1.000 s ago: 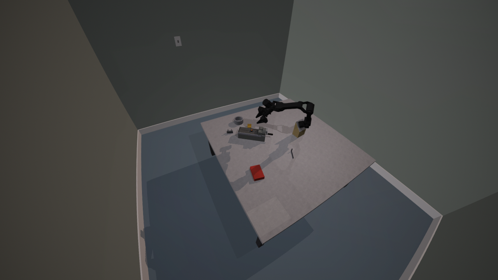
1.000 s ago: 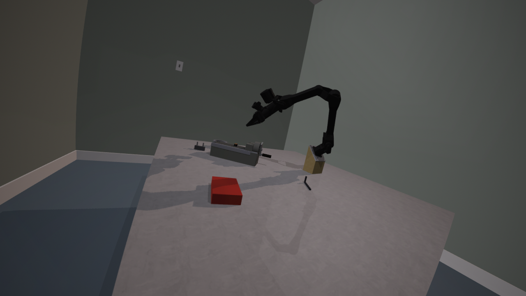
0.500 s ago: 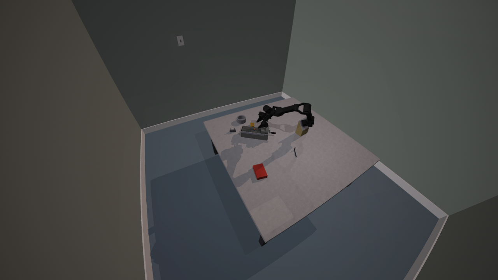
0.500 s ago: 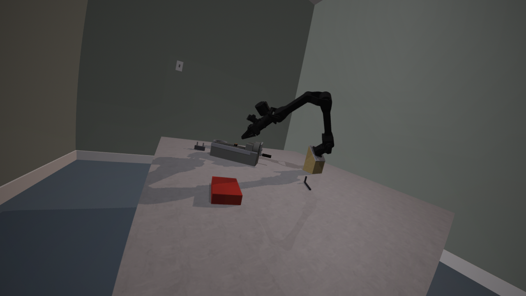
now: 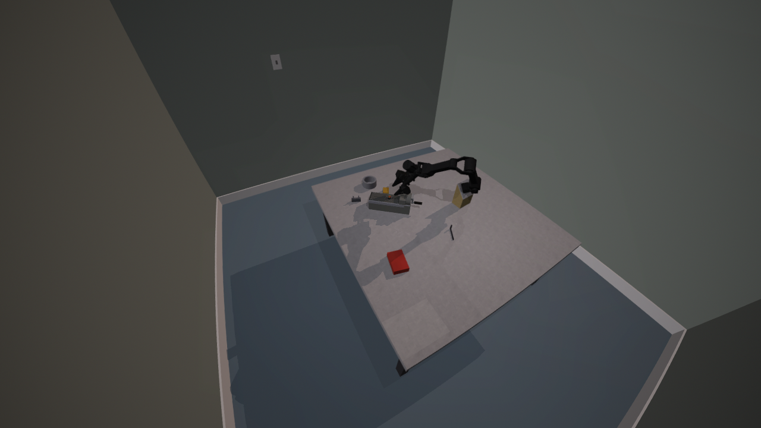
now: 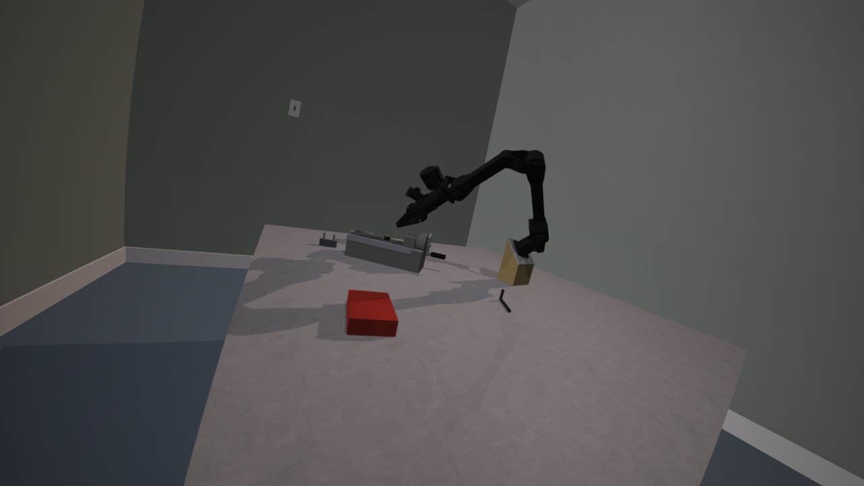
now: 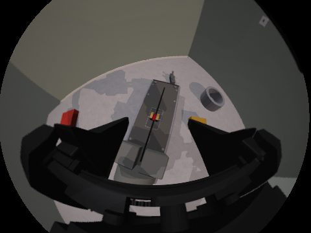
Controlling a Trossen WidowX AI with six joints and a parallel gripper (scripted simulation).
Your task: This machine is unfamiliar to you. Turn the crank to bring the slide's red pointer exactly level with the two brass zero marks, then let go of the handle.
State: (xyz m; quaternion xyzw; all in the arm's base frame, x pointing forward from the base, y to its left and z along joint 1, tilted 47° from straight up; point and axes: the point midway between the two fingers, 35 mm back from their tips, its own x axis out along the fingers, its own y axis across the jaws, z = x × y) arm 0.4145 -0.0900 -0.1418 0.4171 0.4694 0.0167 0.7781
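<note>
My gripper tip is 2 cm short of the red pointer and 5 cm above it. Round my gripper tip: dark clip 19 cm ahead, 15 cm to the right, 11 cm below; black crank handle 13 cm behind, 10 cm to the left, 7 cm below; yellow block 3 cm behind, 14 cm to the right, 12 cm below.
</note>
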